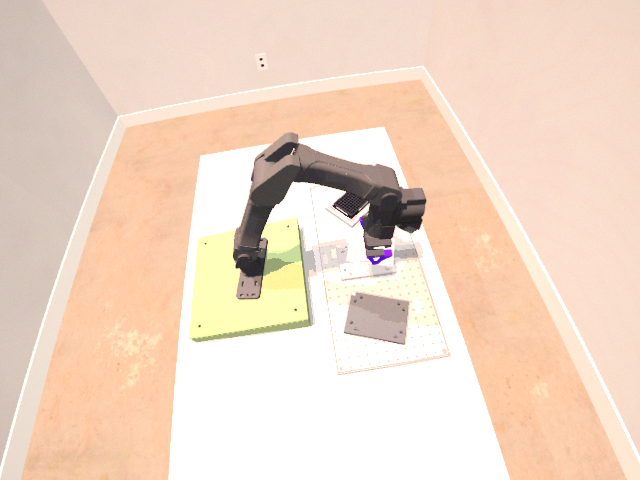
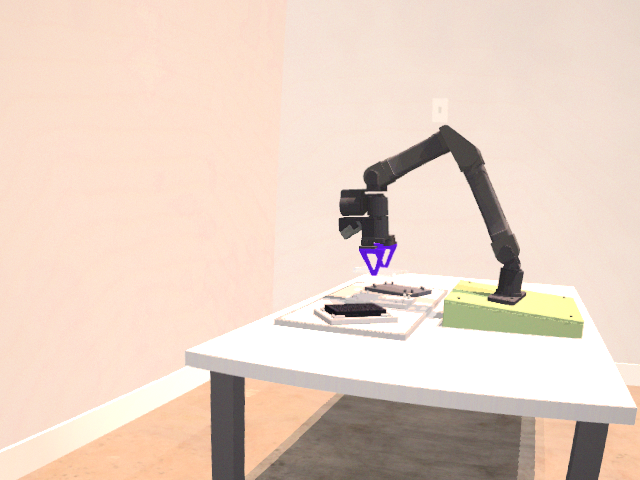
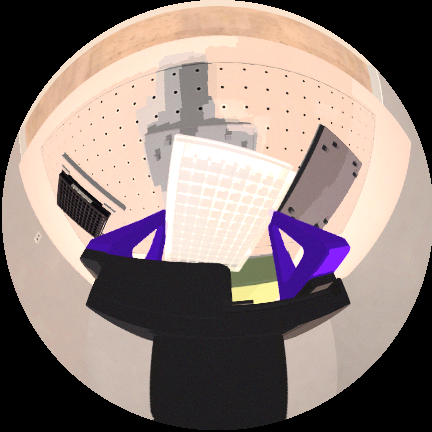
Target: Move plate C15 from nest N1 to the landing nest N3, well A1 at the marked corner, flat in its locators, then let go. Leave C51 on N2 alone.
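Note:
My gripper [image 1: 379,256] [image 2: 378,259] [image 3: 217,214] has purple fingers and is shut on the white well plate C15 [image 3: 221,189], which it holds by its long sides in the air above the pegboard. The plate hangs over the pale landing nest N3 [image 1: 355,271] [image 3: 155,169], which lies in the arm's shadow. The dark grey nest N1 [image 1: 377,316] [image 2: 397,289] [image 3: 322,181] is empty in front of it. The black plate C51 [image 1: 350,205] [image 2: 355,309] [image 3: 80,203] lies on its white nest N2 at the far end.
The three nests sit on a dotted pegboard [image 1: 424,335] [image 2: 299,321] [image 3: 282,100] on a white table [image 1: 310,413] [image 2: 413,371]. The arm's base stands on a yellow-green block [image 1: 222,310] [image 2: 516,317] beside the pegboard.

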